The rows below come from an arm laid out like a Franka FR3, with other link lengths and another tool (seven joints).
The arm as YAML. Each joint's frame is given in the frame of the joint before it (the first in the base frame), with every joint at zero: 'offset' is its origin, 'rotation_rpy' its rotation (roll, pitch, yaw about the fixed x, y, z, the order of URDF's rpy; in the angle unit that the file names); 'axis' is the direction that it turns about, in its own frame. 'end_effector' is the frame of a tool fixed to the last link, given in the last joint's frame.
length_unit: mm
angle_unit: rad
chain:
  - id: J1
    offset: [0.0, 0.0, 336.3]
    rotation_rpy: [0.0, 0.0, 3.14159]
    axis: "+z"
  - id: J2
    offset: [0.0, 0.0, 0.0]
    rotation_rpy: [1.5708, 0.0, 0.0]
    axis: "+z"
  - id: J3
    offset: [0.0, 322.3, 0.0]
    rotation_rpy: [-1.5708, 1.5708, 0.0]
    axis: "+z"
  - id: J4
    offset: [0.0, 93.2, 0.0]
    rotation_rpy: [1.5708, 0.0, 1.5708]
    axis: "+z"
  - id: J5
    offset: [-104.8, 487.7, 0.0]
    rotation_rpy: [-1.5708, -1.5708, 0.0]
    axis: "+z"
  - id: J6
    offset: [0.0, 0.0, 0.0]
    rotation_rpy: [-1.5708, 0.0, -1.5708]
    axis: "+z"
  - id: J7
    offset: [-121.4, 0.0, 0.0]
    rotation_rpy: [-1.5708, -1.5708, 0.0]
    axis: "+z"
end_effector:
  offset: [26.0, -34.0, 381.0]
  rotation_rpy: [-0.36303, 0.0, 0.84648]
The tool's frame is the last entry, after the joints.
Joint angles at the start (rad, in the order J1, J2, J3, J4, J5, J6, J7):
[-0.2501, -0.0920, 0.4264, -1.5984, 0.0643, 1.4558, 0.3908]
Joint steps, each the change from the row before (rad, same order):
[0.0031, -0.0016, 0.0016, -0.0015, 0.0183, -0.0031, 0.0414]
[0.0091, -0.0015, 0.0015, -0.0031, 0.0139, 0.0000, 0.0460]
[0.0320, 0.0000, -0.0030, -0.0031, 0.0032, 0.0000, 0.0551]
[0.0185, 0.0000, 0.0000, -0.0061, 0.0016, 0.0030, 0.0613]
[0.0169, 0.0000, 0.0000, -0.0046, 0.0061, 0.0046, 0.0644]
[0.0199, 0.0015, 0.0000, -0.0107, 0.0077, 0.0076, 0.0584]
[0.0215, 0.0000, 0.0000, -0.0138, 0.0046, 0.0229, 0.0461]
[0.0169, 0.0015, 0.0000, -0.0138, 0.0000, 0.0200, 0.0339]
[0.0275, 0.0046, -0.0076, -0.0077, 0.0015, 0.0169, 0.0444]
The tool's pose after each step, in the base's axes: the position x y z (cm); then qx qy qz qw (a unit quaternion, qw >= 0). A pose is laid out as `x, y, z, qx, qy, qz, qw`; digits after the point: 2 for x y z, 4 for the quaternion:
65.39, 11.61, 40.67, 0.2270, -0.9508, -0.1984, 0.0719
64.91, 12.70, 40.55, 0.2103, -0.9534, -0.2047, 0.0702
64.22, 14.54, 40.38, 0.1973, -0.9560, -0.2055, 0.0706
63.67, 15.61, 40.06, 0.1760, -0.9602, -0.2056, 0.0695
63.16, 16.78, 39.84, 0.1527, -0.9639, -0.2079, 0.0667
62.54, 18.17, 39.21, 0.1330, -0.9661, -0.2107, 0.0670
62.41, 19.70, 38.63, 0.1208, -0.9677, -0.2126, 0.0617
62.33, 20.76, 37.94, 0.1118, -0.9689, -0.2127, 0.0586
62.15, 22.08, 37.41, 0.0994, -0.9701, -0.2142, 0.0552

